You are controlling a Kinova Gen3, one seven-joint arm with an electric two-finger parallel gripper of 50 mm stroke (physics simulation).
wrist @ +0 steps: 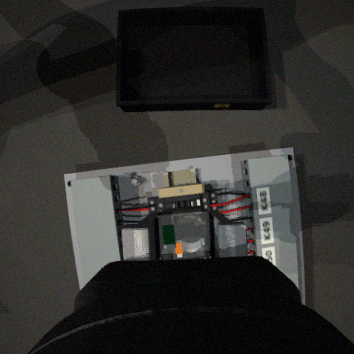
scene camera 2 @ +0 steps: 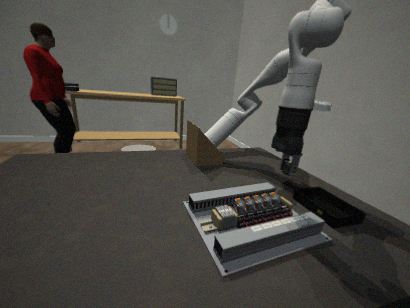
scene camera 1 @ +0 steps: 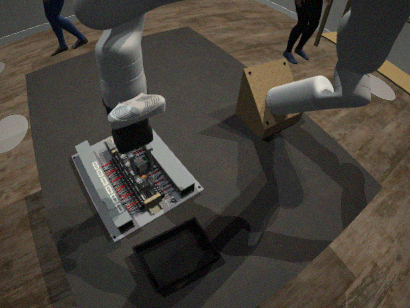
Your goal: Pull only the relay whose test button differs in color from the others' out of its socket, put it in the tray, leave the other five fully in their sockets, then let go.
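Places are measured from the arm's base along level axes (x ahead, y left, z up), in millimetres.
Where they show: gripper, fingertip midpoint: (wrist: 183,227) (scene camera 2: 287,172) (scene camera 1: 142,168); arm's base, link origin: (scene camera 2: 209,141) (scene camera 1: 277,101).
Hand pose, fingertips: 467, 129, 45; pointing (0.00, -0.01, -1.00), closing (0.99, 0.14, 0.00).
Things, the pixels of their centre, and the offset from my fingertips, as dx, dy, dz.
- relay with the green test button, body centre: (wrist: 183,226) (scene camera 1: 142,166) (scene camera 2: 289,168) +0, +3, +11
- orange button, body centre: (wrist: 178,247) -1, -30, -69
- black tray, body centre: (wrist: 192,58) (scene camera 1: 176,254) (scene camera 2: 325,204) -6, +166, -120
- beige end block, body centre: (wrist: 180,189) (scene camera 1: 152,201) -4, +20, -112
My gripper (scene camera 1: 142,159) (scene camera 2: 289,165) (wrist: 183,227) is shut on the relay with the green test button (scene camera 1: 143,159) (scene camera 2: 288,166) (wrist: 186,226), its fingers on opposite sides. In scene camera 2 the held relay hangs clear above the board, near the tray-side end of the socket row (scene camera 2: 265,220). Five relays with orange test buttons (scene camera 2: 257,201) stand in that row; an orange button (wrist: 179,248) shows beneath the held relay in the wrist view. The black tray (scene camera 1: 190,276) (scene camera 2: 350,220) (wrist: 175,106) lies apart from the board. The held relay's underside is hidden in the wrist view.
The light grey board (scene camera 1: 145,219) (scene camera 2: 275,257) (wrist: 215,163) carries raised grey wire ducts (scene camera 1: 172,167) (scene camera 2: 272,238) (wrist: 95,220) on both sides of the sockets. Red and black wires run between. A beige end block (scene camera 1: 152,199) (wrist: 181,191) stands at the tray-side end. A wooden wedge (scene camera 1: 270,82) (scene camera 2: 200,150) supports the arm's base.
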